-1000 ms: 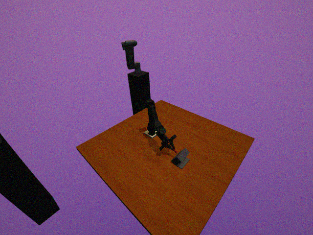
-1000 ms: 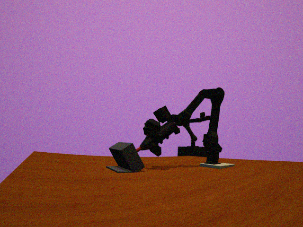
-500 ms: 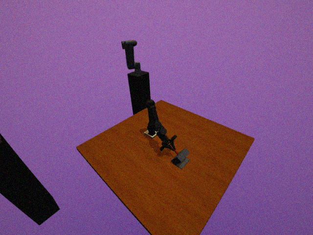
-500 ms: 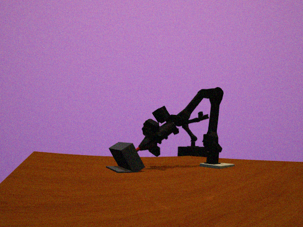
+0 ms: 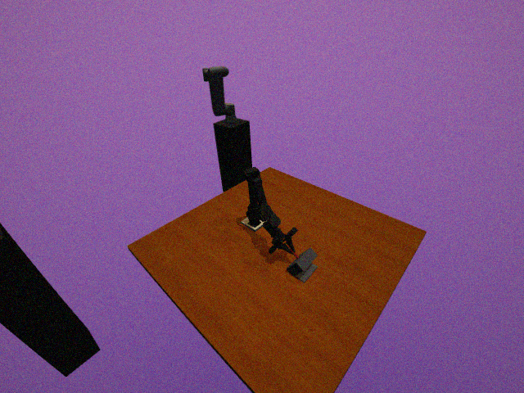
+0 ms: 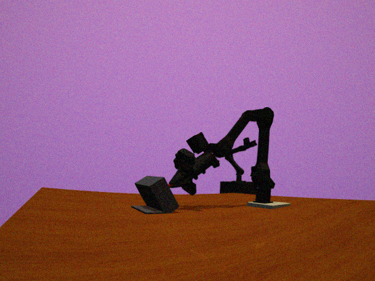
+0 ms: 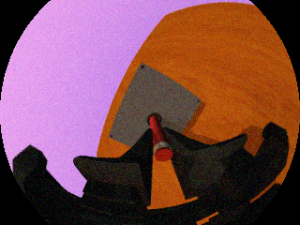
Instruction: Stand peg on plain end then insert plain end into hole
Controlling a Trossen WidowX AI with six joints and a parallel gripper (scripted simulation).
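Now: gripper tip 50 mm short of the sloped grey panel and 30 mm above it. The rest, counted from my gripper tip: red peg 10 mm behind, 10 mm above.
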